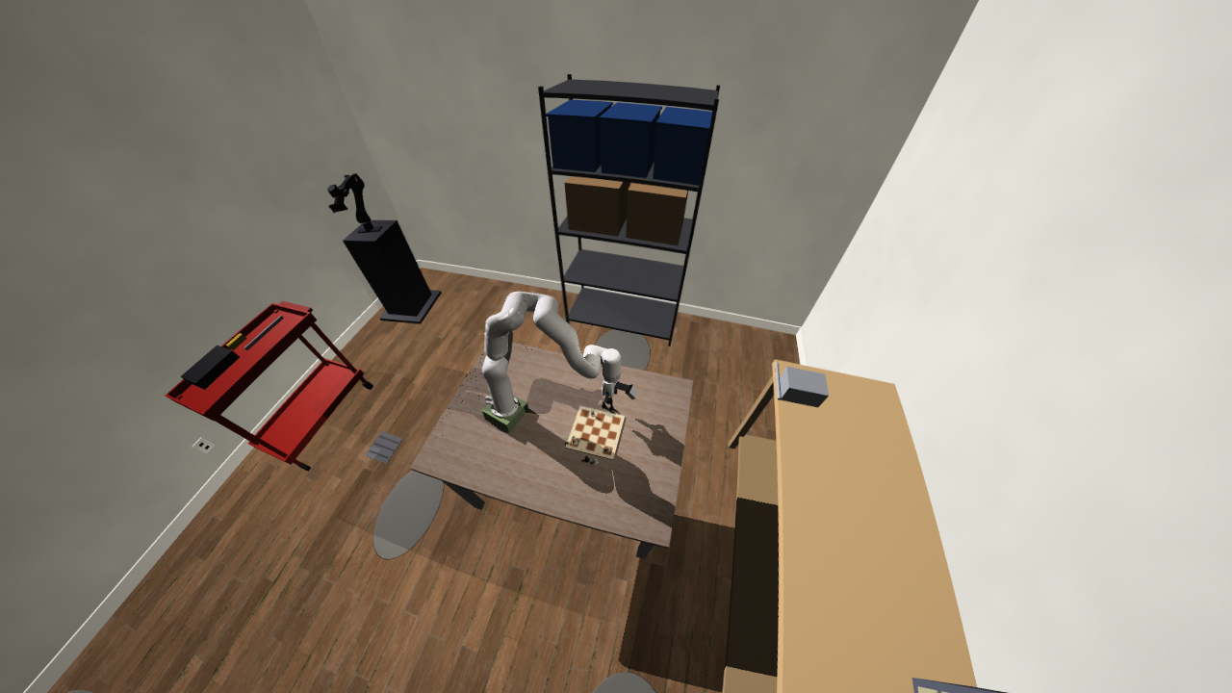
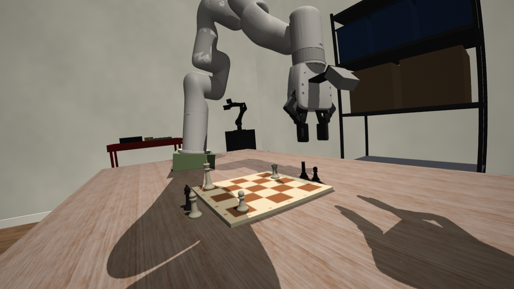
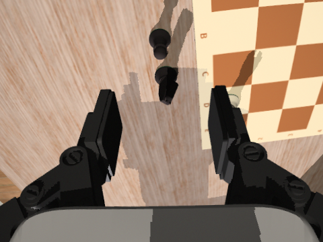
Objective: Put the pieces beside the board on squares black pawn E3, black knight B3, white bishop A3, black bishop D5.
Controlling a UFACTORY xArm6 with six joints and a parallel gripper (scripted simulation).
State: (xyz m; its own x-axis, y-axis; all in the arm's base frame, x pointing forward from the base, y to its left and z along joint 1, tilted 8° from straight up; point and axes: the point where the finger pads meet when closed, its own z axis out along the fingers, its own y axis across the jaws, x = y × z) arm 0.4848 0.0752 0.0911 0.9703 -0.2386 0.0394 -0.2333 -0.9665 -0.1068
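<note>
The black pawn is 10 cm below my hand. Also, from my hand: chessboard: 13 cm to the right, 11 cm below, 6 cm behind; white pawn: 22 cm to the right, 9 cm below, 1 cm ahead; tall black piece: 9 cm below, 4 cm behind.
</note>
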